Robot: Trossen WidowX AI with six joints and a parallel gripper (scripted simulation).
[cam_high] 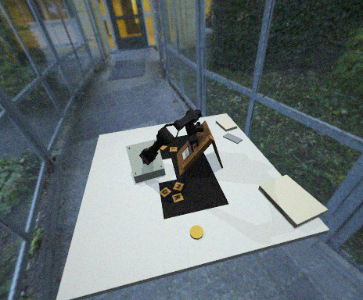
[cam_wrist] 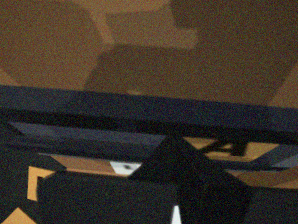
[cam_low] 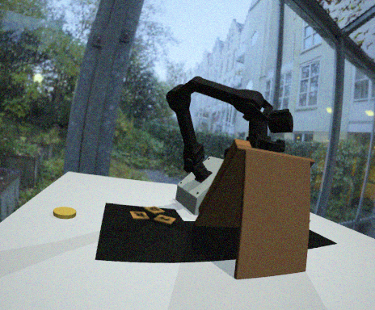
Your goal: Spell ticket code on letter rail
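The orange tile marked 2 is 19 cm behind my gripper tip, 18 cm to the right of it and 17 cm below it. From my gripper tip the other things lie so: orange tile marked l: 20 cm to the left, 17 cm below, 11 cm behind; black mat: 17 cm below, 13 cm behind, 1 cm to the right; white ticket: 9 cm below, 6 cm behind, 2 cm to the left.
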